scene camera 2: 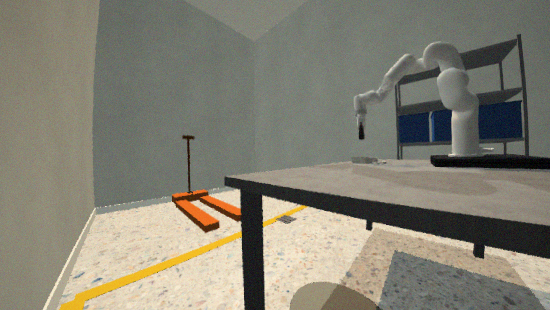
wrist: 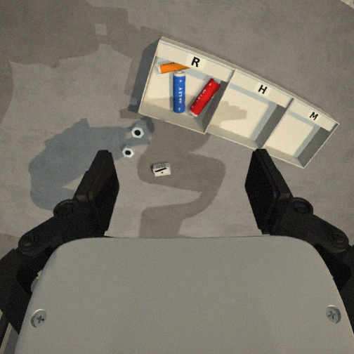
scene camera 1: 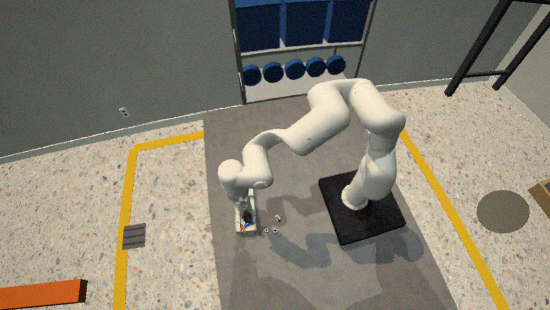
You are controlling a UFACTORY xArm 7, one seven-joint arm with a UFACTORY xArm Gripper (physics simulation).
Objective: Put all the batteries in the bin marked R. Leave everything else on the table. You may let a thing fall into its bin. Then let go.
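Seen in the pictures: gripper, fingertip midpoint: (scene camera 2: 361, 138); arm's base, origin of the base link: (scene camera 2: 465, 156) (scene camera 1: 354, 197).
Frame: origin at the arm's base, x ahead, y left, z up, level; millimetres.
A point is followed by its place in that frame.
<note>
A blue battery (wrist: 179, 93) lies in the R compartment of the white three-part bin tray (wrist: 172, 118) (scene camera 1: 253, 200) @(y -166, x 427, z -35 mm) (scene camera 2: 364, 160) @(y -20, x 463, z -23 mm). A red battery (wrist: 205, 97) lies slanted beside it, near the divider to H. An orange battery (wrist: 171, 67) is at the R label end, partly covered by the wall there. The H and M compartments hold no objects. My gripper (wrist: 181, 167) (scene camera 2: 361, 138) @(y -66, x 482, z 120 mm) is wide open with nothing between its fingers, raised above the tray. In scene camera 1 the gripper hides part of the R compartment.
Two hex nuts (wrist: 137, 132) (wrist: 128, 152) and a small white slotted block (wrist: 161, 169) lie on the table beside the tray, on the side toward the arm's base. The arm stands on a black base plate (scene camera 1: 332, 210) @(y 17, x 124, z -2 mm) (scene camera 2: 490, 162) @(y 189, x -16, z -21 mm).
</note>
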